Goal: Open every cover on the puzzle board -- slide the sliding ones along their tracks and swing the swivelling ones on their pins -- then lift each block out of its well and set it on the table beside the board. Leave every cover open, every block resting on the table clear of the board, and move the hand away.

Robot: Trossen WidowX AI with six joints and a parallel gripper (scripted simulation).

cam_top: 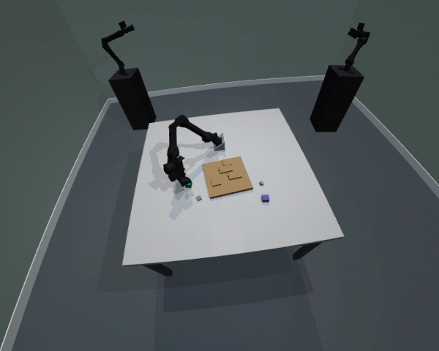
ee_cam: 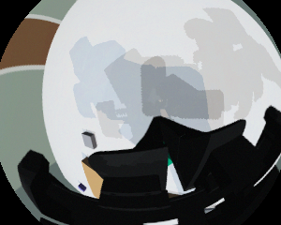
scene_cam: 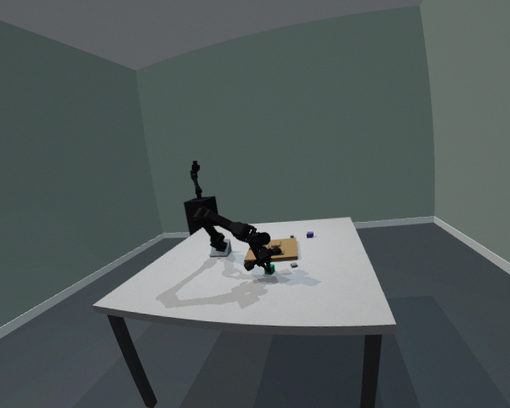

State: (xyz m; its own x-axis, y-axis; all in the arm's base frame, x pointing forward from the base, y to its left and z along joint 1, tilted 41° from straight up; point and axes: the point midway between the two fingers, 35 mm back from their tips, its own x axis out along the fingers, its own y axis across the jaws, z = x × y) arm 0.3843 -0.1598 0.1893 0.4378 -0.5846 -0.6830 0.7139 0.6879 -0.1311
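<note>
Right now the green block is 4 cm to the left of my gripper tip and 2 cm behind it. The rest, counted from my gripper tip: tan puzzle board: 28 cm to the left, 11 cm behind; then purple block: 56 cm to the left, 10 cm ahead.
</note>
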